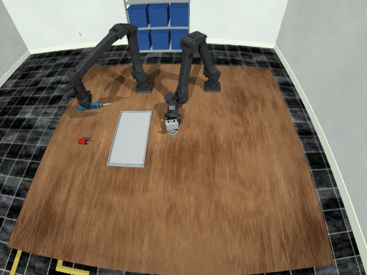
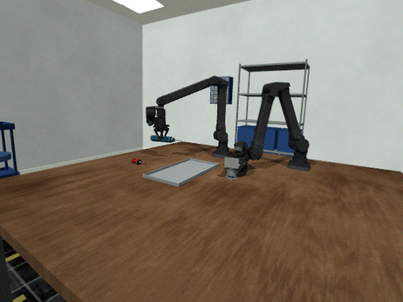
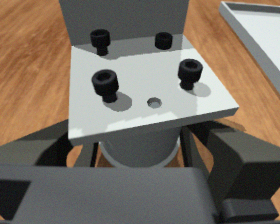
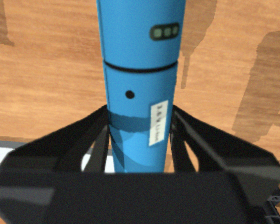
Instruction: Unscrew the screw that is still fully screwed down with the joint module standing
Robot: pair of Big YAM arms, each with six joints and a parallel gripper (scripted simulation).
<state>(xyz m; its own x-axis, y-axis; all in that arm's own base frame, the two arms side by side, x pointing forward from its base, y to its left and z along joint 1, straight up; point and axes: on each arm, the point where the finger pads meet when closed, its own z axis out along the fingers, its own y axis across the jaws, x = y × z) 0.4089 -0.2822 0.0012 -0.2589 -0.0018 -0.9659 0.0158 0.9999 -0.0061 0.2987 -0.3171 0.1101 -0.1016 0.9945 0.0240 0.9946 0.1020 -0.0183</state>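
My left hand is 50 mm below the grey bracket. Round my left hand: screw (20 mm behind, 10 mm to the left, 50 mm above); then flat grey tray (50 mm ahead, 260 mm to the right, 20 mm below); then small red-handled tool (90 mm ahead, 560 mm to the right, 10 mm below).
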